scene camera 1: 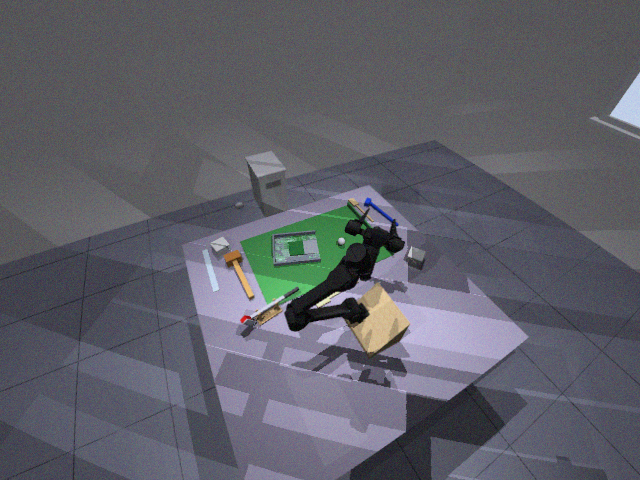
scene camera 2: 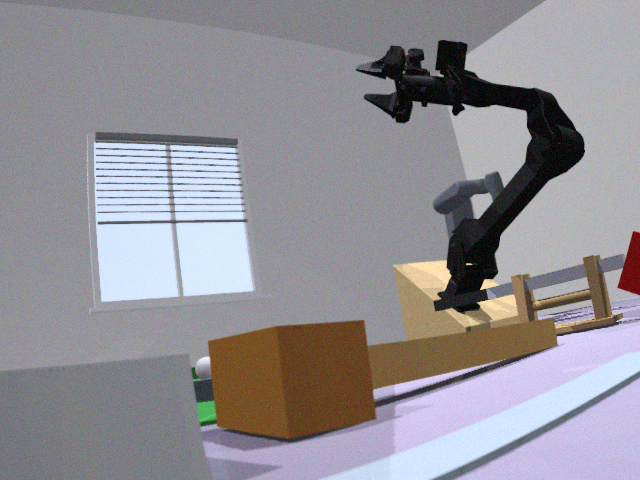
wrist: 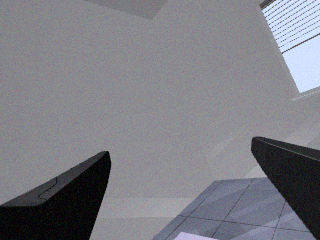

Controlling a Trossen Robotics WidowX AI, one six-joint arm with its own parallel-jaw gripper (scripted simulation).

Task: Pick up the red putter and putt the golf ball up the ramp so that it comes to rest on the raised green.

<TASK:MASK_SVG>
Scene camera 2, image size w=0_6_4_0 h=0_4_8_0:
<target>my gripper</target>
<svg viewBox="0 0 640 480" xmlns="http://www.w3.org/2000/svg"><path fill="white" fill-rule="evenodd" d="M390 46L390 50L386 52L383 58L381 57L381 59L356 66L356 71L383 79L389 77L391 80L394 80L396 92L390 95L370 93L364 94L363 97L369 103L385 111L393 119L396 118L396 123L404 124L410 119L413 106L412 101L421 102L422 107L427 107L427 103L432 104L431 88L434 76L430 76L429 71L422 69L421 61L424 60L423 49L411 48L408 50L408 55L405 55L401 46Z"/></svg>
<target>wooden mallet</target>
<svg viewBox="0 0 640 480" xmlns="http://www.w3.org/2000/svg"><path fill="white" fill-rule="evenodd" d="M554 318L505 325L503 327L480 329L472 332L367 346L364 320L275 326L212 341L208 340L217 427L292 439L375 420L377 418L373 389L462 371L467 368L491 364L496 361L558 346Z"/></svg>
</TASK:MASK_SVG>
